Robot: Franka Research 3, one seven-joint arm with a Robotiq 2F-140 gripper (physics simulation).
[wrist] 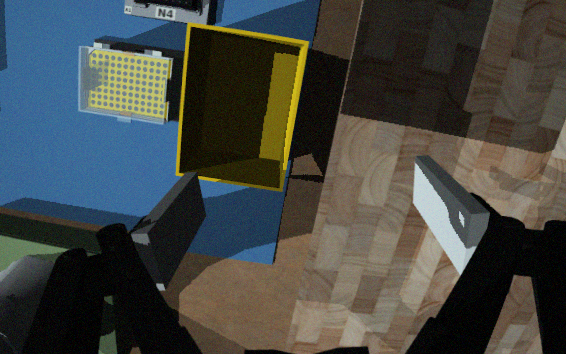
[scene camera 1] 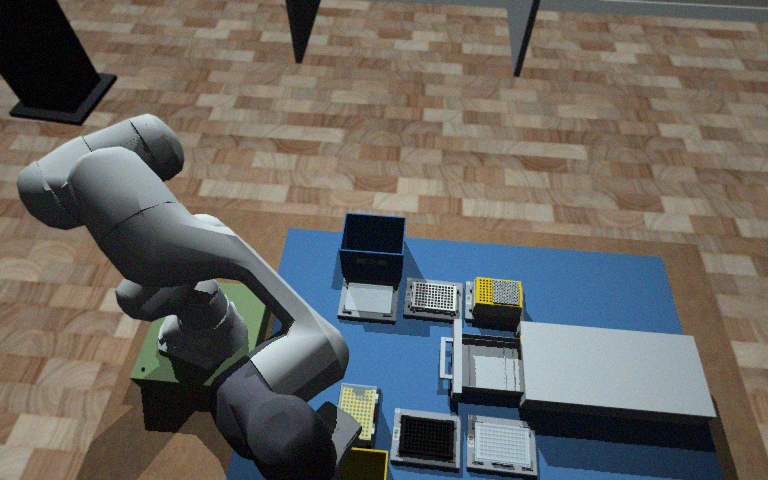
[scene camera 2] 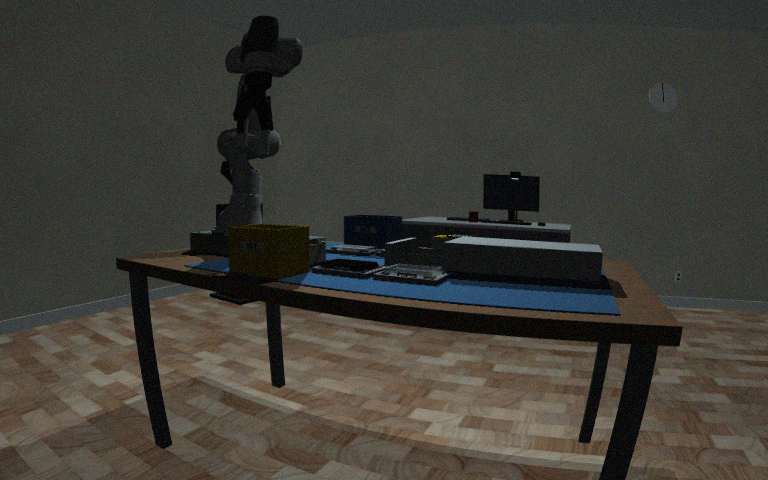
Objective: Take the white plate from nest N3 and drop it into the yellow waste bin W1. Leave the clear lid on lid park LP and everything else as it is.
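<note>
A white plate (scene camera 1: 434,297) with dark wells sits in the middle nest (scene camera 1: 407,304) of the far row in scene camera 1; that nest's label is not readable. The clear lid (scene camera 1: 369,298) lies flat on the lid park beside it, in front of the blue bin. The yellow waste bin (scene camera 1: 369,465) (scene camera 2: 269,250) (wrist: 281,95) stands at the near table edge, cut off in scene camera 1. In the wrist view its inside is largely dark, and no plate can be made out in it. My gripper (scene camera 2: 254,125) (wrist: 306,187) is wide open and empty, high above the bin side of the table.
A yellow tip rack (scene camera 1: 357,410) (wrist: 129,84) under a clear cover stands beside the yellow bin. A black plate (scene camera 1: 426,437) in nest N4 and a clear plate (scene camera 1: 502,444) are nearby. A blue bin (scene camera 1: 372,263), a yellow box (scene camera 1: 497,291) and a grey unit (scene camera 1: 611,367) with open drawer stand farther off.
</note>
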